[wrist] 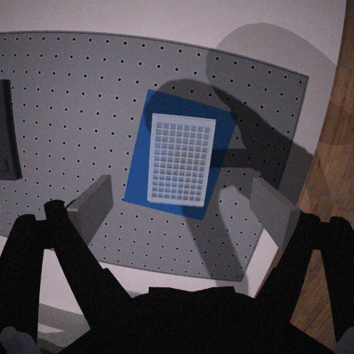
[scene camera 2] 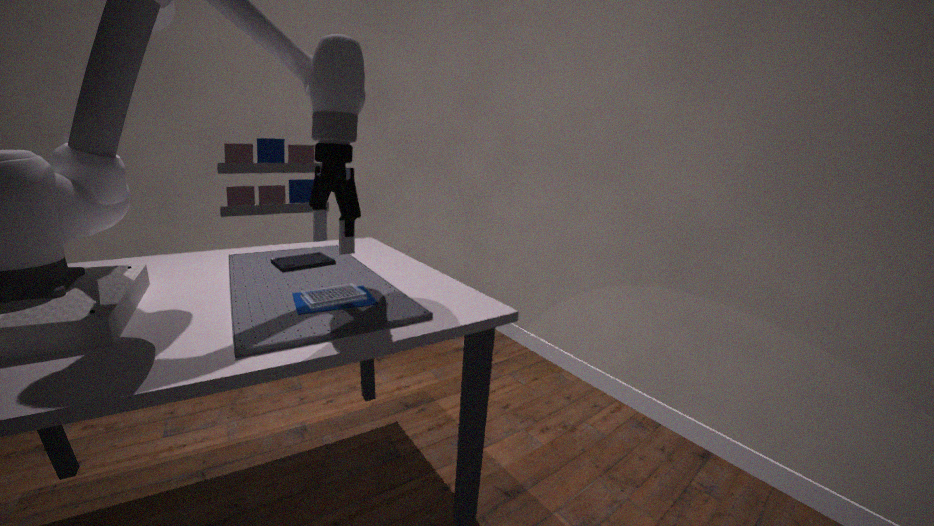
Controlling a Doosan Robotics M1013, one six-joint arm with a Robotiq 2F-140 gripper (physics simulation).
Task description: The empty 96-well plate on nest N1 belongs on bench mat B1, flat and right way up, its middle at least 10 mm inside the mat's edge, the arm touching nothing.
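The 96-well plate is pale and lies flat, wells up, on the blue bench mat. It is turned a little relative to the mat, and in the wrist view its lower right corner is close to the mat's edge, with its middle well inside. My gripper is open and empty, above the board and apart from the plate, one finger to each side of it in the wrist view. A dark flat block, which looks like nest N1, bears no plate.
The mat and the dark block are on a grey perforated board on the white table. The arm's base stands at the left. Two wall shelves with red and blue boxes are behind the gripper. The arm's shadow falls across board and mat.
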